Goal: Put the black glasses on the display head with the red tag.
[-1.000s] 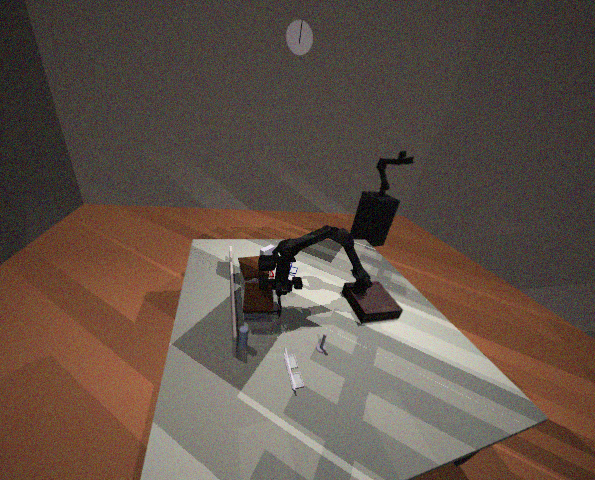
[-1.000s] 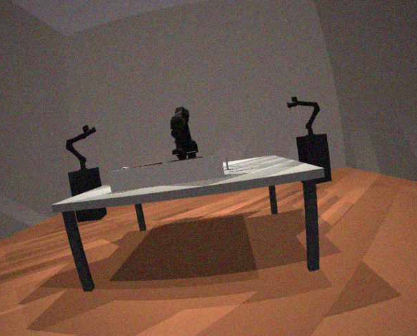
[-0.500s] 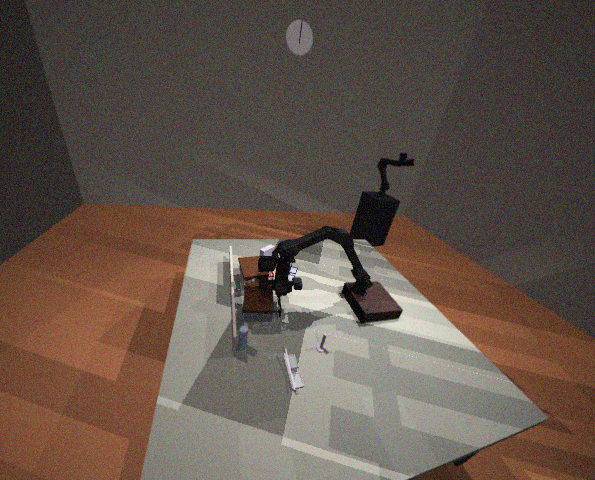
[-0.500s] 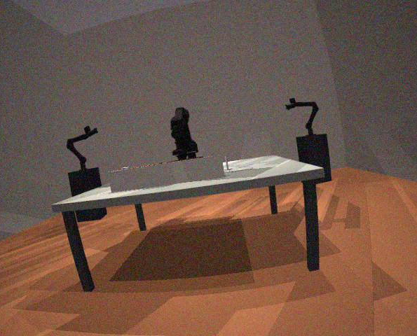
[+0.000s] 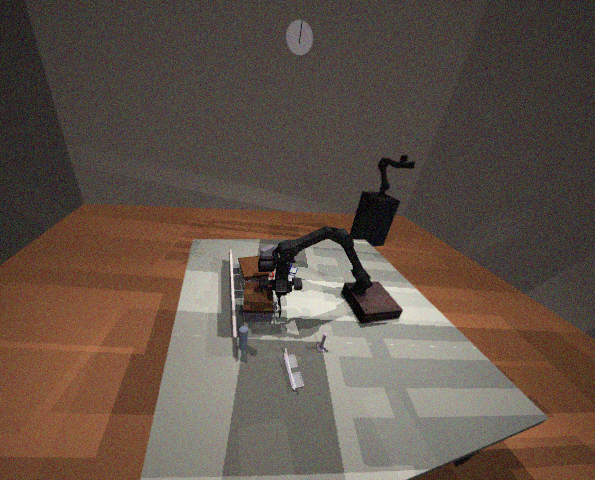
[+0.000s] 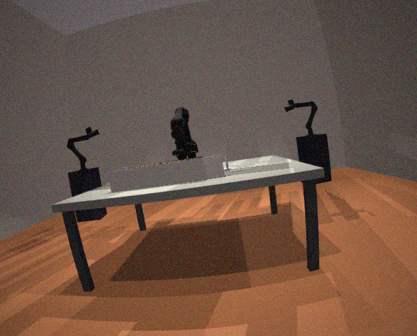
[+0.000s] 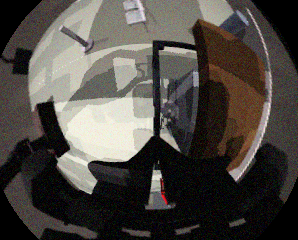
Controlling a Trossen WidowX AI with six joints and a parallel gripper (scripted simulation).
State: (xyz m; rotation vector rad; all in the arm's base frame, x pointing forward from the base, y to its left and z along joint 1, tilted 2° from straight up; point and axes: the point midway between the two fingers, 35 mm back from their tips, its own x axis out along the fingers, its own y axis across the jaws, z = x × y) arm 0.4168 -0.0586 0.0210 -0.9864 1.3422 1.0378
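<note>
Right now my gripper tip is 50 mm short of the glasses, 20 mm to the right of it and 10 mm below it. From my gripper tip the other things lie so: head: 70 mm ahead, 20 mm to the left, 10 mm below; then white panel: 190 mm ahead, 110 mm to the right, 10 mm below; then stand: 250 mm to the left, 100 mm behind, 40 mm below.
</note>
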